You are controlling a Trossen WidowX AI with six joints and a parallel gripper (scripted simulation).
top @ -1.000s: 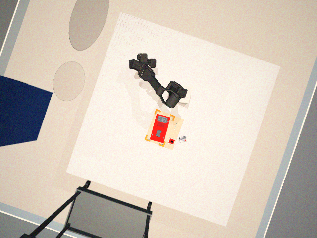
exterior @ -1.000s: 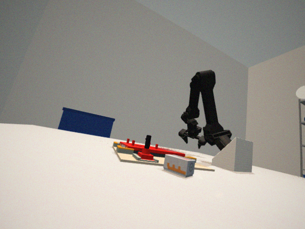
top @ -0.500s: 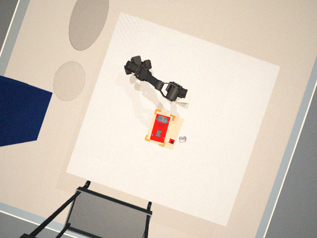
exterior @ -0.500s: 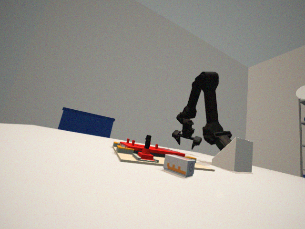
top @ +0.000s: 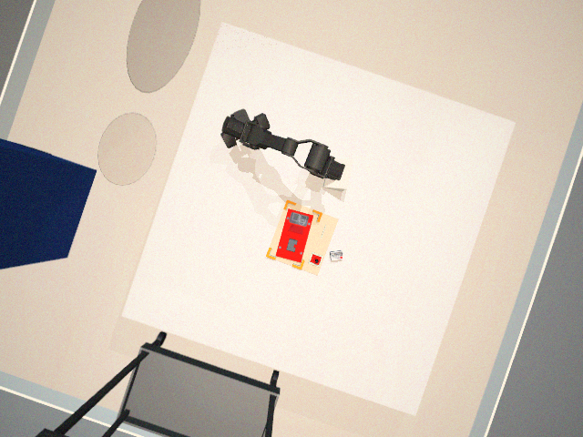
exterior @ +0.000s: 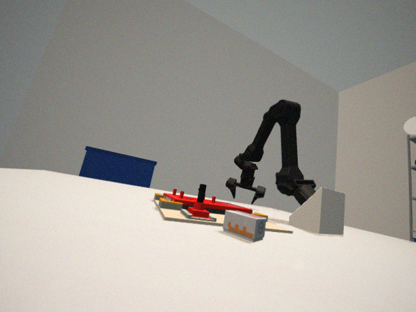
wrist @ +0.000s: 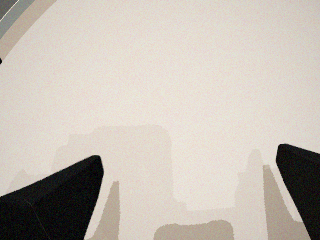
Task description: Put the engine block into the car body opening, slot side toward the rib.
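Now: gripper tip 370 mm short of the engine block, 530 mm to the right of it and 10 mm above it.
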